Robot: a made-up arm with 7 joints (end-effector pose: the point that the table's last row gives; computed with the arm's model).
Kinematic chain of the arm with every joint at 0, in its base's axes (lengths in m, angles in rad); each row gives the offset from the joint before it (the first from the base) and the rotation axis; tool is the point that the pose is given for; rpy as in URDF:
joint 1: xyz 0 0 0.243 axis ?
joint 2: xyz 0 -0.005 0.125 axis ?
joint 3: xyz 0 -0.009 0.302 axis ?
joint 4: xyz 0 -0.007 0.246 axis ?
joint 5: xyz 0 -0.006 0.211 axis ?
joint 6: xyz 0 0 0.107 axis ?
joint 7: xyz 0 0 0.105 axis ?
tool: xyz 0 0 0 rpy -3.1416 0 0
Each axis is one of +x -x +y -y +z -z.
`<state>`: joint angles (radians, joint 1 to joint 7).
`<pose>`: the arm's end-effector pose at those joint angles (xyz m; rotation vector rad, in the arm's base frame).
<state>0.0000 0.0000 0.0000 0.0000 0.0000 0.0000 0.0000</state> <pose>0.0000 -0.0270 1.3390 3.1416 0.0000 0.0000</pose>
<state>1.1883 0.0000 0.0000 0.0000 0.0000 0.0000 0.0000</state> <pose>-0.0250 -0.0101 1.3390 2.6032 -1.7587 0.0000</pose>
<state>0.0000 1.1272 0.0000 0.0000 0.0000 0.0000 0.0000</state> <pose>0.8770 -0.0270 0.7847 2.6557 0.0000 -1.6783</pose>
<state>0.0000 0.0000 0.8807 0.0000 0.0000 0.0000 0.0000</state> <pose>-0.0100 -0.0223 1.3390 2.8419 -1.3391 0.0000</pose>
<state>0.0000 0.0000 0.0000 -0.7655 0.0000 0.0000 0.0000</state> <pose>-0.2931 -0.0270 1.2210 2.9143 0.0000 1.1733</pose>
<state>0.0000 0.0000 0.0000 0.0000 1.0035 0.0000 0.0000</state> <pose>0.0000 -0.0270 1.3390 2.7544 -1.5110 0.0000</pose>
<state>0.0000 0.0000 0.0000 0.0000 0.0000 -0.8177 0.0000</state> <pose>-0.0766 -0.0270 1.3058 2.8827 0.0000 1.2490</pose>
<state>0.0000 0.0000 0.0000 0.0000 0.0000 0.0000 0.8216</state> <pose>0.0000 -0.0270 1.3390 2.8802 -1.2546 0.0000</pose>
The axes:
joint 1: -z
joint 2: +y
joint 3: -z
joint 4: +y
joint 5: -z
joint 6: +y
joint 7: -z

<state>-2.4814 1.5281 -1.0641 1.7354 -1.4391 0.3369 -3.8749</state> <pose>-0.5991 0.0151 0.2078 -1.0865 0.8987 0.3741</pose>
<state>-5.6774 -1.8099 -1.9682 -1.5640 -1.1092 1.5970 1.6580</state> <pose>-0.6771 0.0606 0.2725 0.4181 0.3282 2.4321</pose>
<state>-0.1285 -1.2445 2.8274 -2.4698 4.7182 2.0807 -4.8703</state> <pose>-0.2561 -0.0708 0.6498 -1.1804 -1.6640 -1.7089</pose>
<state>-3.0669 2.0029 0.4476 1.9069 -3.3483 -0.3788 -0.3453</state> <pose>-0.1839 0.1972 -0.0980 -1.2416 -0.8073 2.0594</pose>
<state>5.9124 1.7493 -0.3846 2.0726 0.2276 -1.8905 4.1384</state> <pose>0.3717 0.2583 0.0129 0.1259 -1.3771 0.9345</pose>
